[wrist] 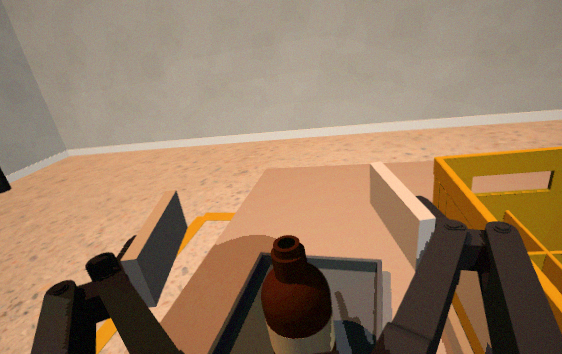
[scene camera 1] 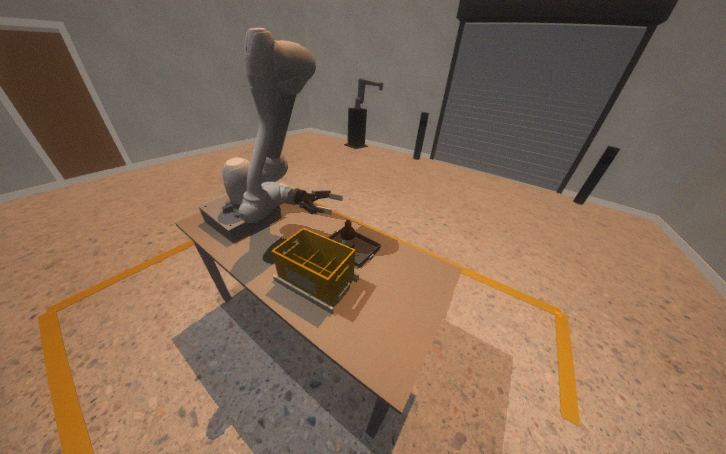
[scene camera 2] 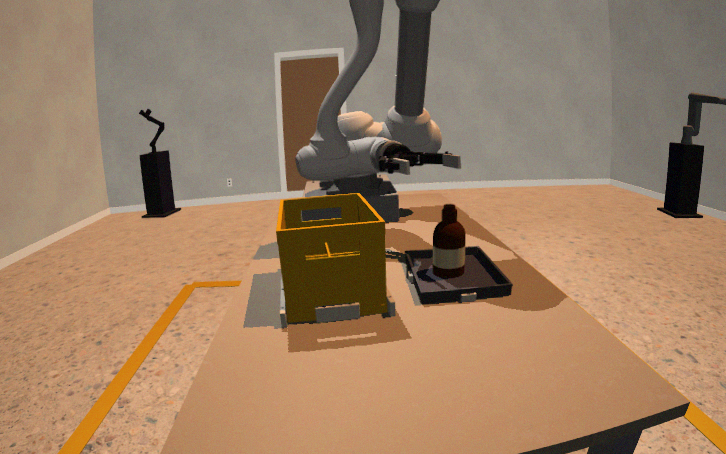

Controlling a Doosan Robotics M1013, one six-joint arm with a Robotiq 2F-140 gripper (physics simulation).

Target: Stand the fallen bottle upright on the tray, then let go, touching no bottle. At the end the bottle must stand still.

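Places are measured from the arm's base along level axes (x right, y ahead, z up), in centimetres.
Where they show: gripper, between the fingertips: (wrist: pixel 275 196) (scene camera 1: pixel 337 204) (scene camera 2: pixel 434 164); arm's base, origin of its link: (scene camera 2: pixel 355 187).
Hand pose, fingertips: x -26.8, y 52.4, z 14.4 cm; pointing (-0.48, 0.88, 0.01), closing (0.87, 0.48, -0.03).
Things, the pixels of their centre, and the offset from my fingertips. Level surfaces: height alone.
- brown bottle, middle of its body: (wrist: pixel 296 301) (scene camera 2: pixel 449 239) (scene camera 1: pixel 347 234) dx -2.9, dy +5.0, dz -15.9 cm
- dark tray, middle of its body: (wrist: pixel 300 330) (scene camera 2: pixel 454 271) (scene camera 1: pixel 351 245) dx -4.1, dy +6.6, dz -22.9 cm
- yellow crate, middle of its body: (scene camera 2: pixel 327 250) (scene camera 1: pixel 315 265) dx +22.5, dy +13.8, dz -15.4 cm
- table, height of its surface: dz -24.1 cm
A brown bottle (scene camera 1: pixel 348 231) (scene camera 2: pixel 449 240) (wrist: pixel 297 299) with a cream label stands upright on the dark tray (scene camera 1: pixel 379 248) (scene camera 2: pixel 505 292) (wrist: pixel 320 258), inside its low rim. My gripper (scene camera 1: pixel 336 204) (scene camera 2: pixel 430 163) (wrist: pixel 275 196) is wide open with nothing between its fingers. It is above and behind the bottle, on the robot base's side, apart from it. In the wrist view the bottle's neck shows low in the middle, beyond and below the fingers; its lower part is cut off by the frame's bottom edge.
A yellow crate (scene camera 1: pixel 315 273) (scene camera 2: pixel 334 278) (wrist: pixel 500 220) with inner dividers stands beside the tray on the table (scene camera 1: pixel 406 321) (scene camera 2: pixel 428 374) (wrist: pixel 305 200). Light brackets hold its base. The robot's base (scene camera 1: pixel 230 222) stands at the table's far end.
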